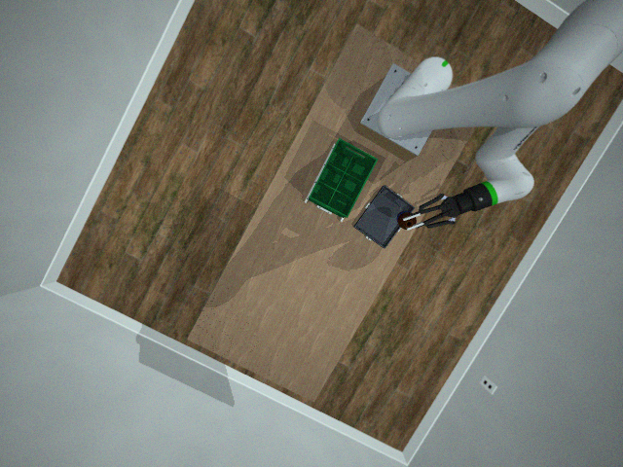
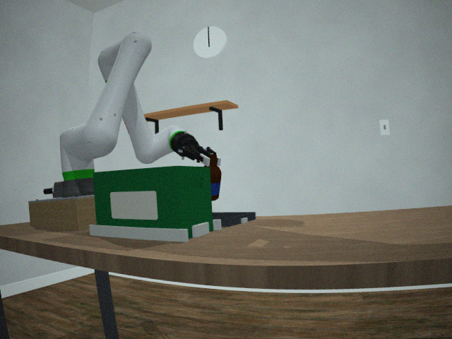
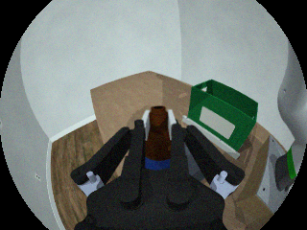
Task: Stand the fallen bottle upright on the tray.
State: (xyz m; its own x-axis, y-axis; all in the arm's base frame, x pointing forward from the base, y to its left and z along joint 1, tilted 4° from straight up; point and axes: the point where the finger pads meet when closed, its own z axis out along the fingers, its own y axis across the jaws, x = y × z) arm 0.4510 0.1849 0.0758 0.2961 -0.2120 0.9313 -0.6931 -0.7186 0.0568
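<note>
The bottle lies 60 mm below my hand. Round my hand: green crate: 330 mm to the right, 130 mm below, 60 mm behind; tray: 200 mm below, 50 mm to the right.
</note>
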